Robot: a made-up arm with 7 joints. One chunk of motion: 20 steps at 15 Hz.
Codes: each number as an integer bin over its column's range. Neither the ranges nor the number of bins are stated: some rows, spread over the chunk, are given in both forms.
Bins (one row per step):
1: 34 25 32 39 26 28
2: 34 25 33 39 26 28
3: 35 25 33 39 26 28
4: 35 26 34 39 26 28
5: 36 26 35 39 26 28
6: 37 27 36 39 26 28
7: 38 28 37 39 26 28
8: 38 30 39 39 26 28
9: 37 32 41 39 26 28
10: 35 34 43 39 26 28
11: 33 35 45 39 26 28
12: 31 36 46 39 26 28
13: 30 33 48 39 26 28
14: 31 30 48 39 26 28
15: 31 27 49 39 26 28
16: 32 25 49 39 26 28
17: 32 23 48 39 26 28
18: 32 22 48 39 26 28
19: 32 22 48 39 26 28
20: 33 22 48 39 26 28
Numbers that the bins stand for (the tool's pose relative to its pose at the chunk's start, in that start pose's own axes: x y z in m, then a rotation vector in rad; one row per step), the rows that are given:
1: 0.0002 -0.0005 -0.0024 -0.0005 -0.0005 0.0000
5: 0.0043 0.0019 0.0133 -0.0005 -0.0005 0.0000
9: 0.0063 0.0162 0.0448 -0.0005 -0.0005 0.0000
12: -0.0060 0.0257 0.0710 -0.0005 -0.0005 0.0000
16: -0.0040 -0.0005 0.0867 -0.0005 -0.0005 0.0000
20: -0.0019 -0.0076 0.0814 -0.0005 -0.0005 0.0000
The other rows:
2: 0.0002 -0.0005 0.0029 -0.0005 -0.0005 0.0000
3: 0.0022 -0.0005 0.0029 -0.0005 -0.0005 0.0000
4: 0.0022 0.0019 0.0081 -0.0005 -0.0005 0.0000
6: 0.0063 0.0043 0.0186 -0.0005 -0.0005 0.0000
7: 0.0084 0.0067 0.0238 -0.0005 -0.0005 0.0000
8: 0.0084 0.0114 0.0343 -0.0005 -0.0005 0.0000
10: 0.0022 0.0210 0.0552 -0.0005 -0.0005 0.0000
11: -0.0019 0.0233 0.0657 -0.0005 -0.0005 0.0000
13: -0.0081 0.0186 0.0814 -0.0005 -0.0005 0.0000
14: -0.0060 0.0114 0.0814 -0.0005 -0.0005 0.0000
15: -0.0060 0.0043 0.0867 -0.0005 -0.0005 0.0000
17: -0.0040 -0.0052 0.0814 -0.0005 -0.0005 0.0000
18: -0.0040 -0.0076 0.0814 -0.0005 -0.0005 0.0000
19: -0.0040 -0.0076 0.0814 -0.0005 -0.0005 0.0000

